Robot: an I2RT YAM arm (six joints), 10 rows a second.
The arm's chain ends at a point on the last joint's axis. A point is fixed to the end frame.
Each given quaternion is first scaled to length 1.
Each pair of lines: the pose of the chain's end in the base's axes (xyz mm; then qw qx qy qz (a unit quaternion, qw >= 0)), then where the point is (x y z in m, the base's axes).
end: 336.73 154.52 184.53 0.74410 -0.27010 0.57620 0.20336
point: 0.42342 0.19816 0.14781
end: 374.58 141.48 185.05 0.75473 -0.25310 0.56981 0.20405
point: 0.46262 0.18464 0.15109
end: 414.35 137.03 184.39 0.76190 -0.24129 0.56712 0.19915
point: 0.50367 0.17876 0.15203
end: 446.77 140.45 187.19 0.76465 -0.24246 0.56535 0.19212
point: 0.53680 0.18107 0.15538
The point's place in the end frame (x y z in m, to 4 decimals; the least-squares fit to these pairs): 0.0571 -0.0134 0.0856
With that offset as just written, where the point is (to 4 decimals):
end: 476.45 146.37 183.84 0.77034 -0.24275 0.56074 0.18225
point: 0.5676 0.1854 0.1534
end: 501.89 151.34 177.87 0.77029 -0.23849 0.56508 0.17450
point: 0.5937 0.1886 0.1469
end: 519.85 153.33 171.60 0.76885 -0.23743 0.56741 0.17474
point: 0.6115 0.1904 0.1401
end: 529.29 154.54 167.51 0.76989 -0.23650 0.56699 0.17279
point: 0.6212 0.1913 0.1362
